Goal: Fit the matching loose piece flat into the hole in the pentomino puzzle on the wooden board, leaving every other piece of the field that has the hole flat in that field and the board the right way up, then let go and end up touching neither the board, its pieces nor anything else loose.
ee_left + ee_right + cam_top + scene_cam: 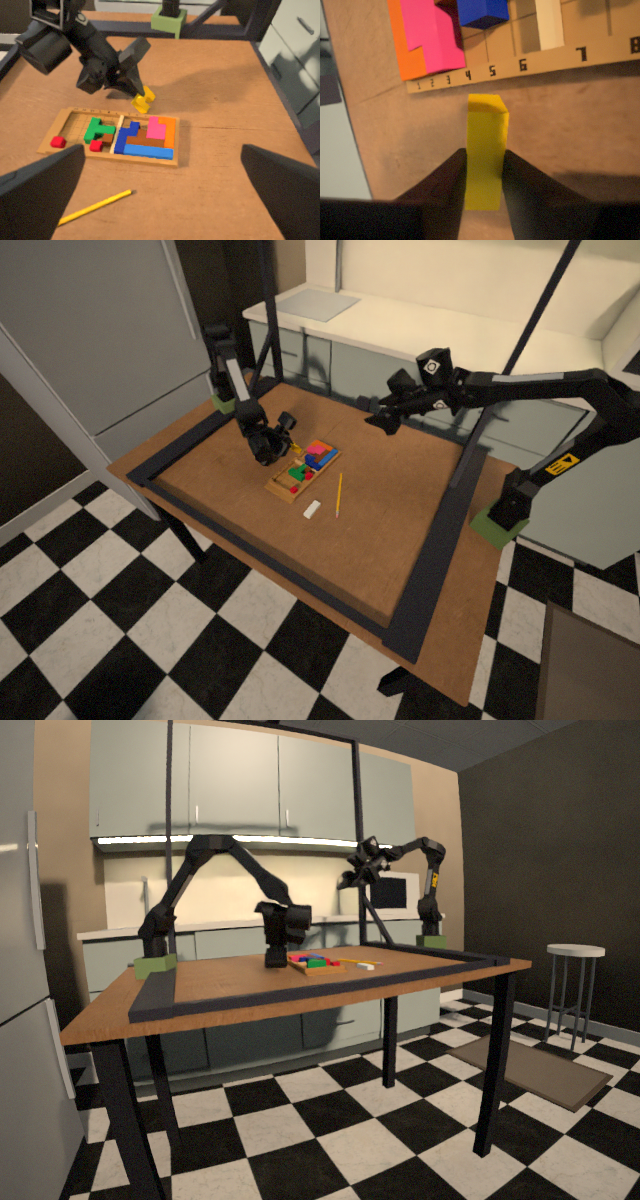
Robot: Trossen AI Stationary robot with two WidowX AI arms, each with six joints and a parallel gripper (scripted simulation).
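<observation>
Now: right hand 30 mm past the yellow piece, 10 mm to the right of it and 30 mm above it. The rest, counted from my right hand: yellow pencil: 50 mm ahead, 250 mm to the left, 50 mm below; green piece: 50 mm ahead, 100 mm to the left, 40 mm below; white eraser: 150 mm ahead, 220 mm to the left, 50 mm below.
</observation>
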